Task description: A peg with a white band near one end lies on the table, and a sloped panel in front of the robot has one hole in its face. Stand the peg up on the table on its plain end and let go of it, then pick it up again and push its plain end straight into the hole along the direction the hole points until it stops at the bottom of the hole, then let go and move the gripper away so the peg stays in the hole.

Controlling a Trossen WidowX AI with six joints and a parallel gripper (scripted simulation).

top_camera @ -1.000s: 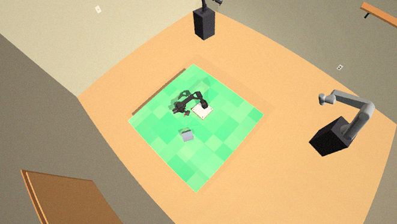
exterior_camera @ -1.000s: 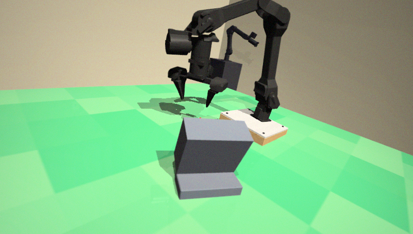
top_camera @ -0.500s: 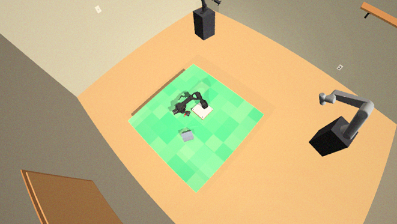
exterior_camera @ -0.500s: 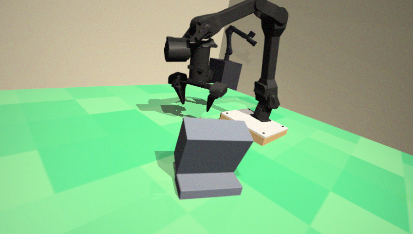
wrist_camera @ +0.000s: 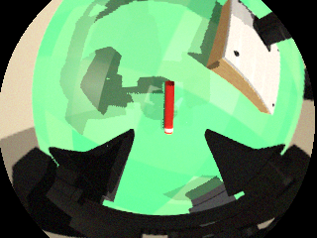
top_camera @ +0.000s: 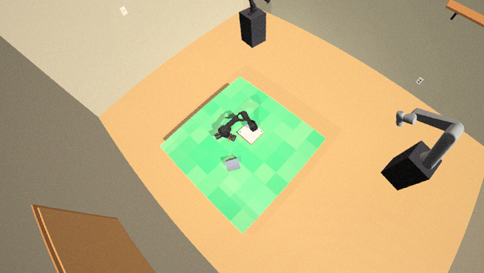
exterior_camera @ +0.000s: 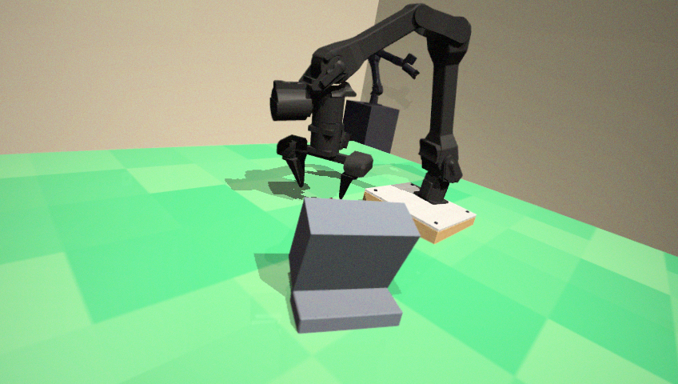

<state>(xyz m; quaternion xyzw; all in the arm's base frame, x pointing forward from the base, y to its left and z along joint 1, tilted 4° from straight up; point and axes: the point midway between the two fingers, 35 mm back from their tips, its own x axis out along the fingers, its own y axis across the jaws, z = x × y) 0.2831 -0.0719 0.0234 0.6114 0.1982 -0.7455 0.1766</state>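
Now: the red peg 40 mm below my gripper tip and 10 mm behind it. Also, from my gripper tip: sloped panel (260 mm to the left, 130 mm ahead, 40 mm above).
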